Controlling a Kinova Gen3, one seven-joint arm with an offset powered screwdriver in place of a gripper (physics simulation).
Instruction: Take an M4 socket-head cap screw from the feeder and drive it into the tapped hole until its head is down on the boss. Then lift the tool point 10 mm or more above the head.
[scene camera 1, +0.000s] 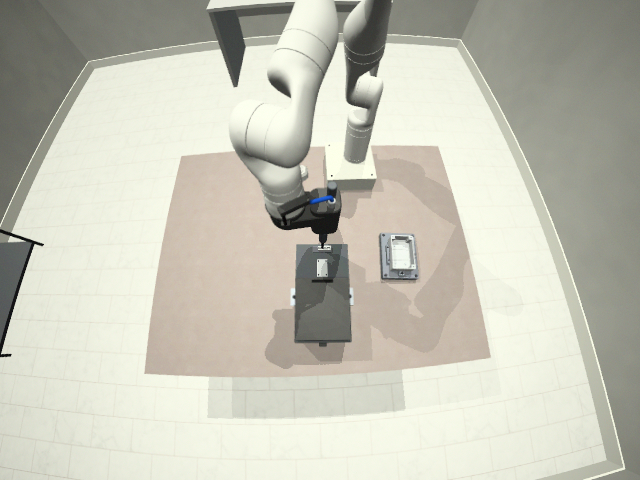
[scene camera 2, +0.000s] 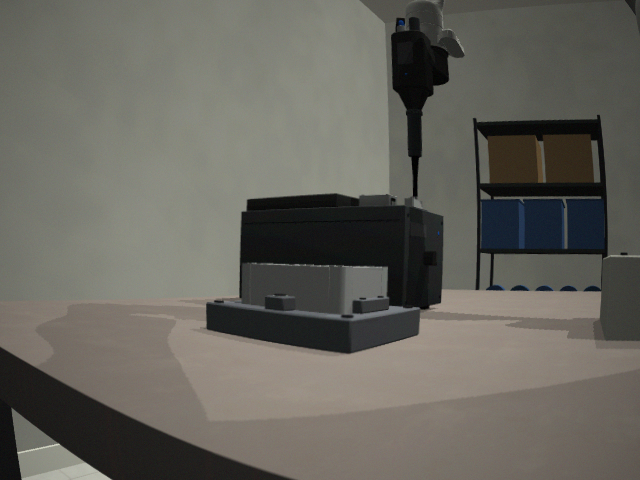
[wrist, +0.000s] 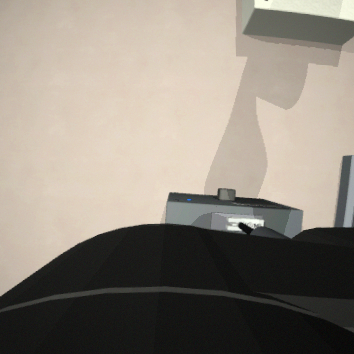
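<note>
The dark screw feeder (scene camera 1: 323, 315) (scene camera 2: 320, 242) (wrist: 187, 212) stands on the table. A small light pickup block (scene camera 1: 328, 248) (scene camera 2: 408, 201) (wrist: 257, 222) is at one end of its top. My screwdriver (scene camera 1: 322, 246) (scene camera 2: 414, 195) (wrist: 241, 226) points down, with its thin bit tip at this block, touching it or very close. Whether a screw is on the tip is too small to tell. The light open housing (scene camera 1: 391, 253) (scene camera 2: 294, 284) sits on a grey fixture plate (scene camera 1: 384, 272) (scene camera 2: 310, 326) (wrist: 344, 200), apart from the feeder. The tapped hole and boss cannot be made out.
A light plate (scene camera 1: 322, 267) (scene camera 2: 376, 199) lies on the feeder top. A second arm (scene camera 1: 356, 136) stands on a pale base block (scene camera 1: 336, 167) (scene camera 2: 622, 299) (wrist: 295, 25) behind the feeder. A shelf rack (scene camera 2: 540, 189) with boxes is in the background.
</note>
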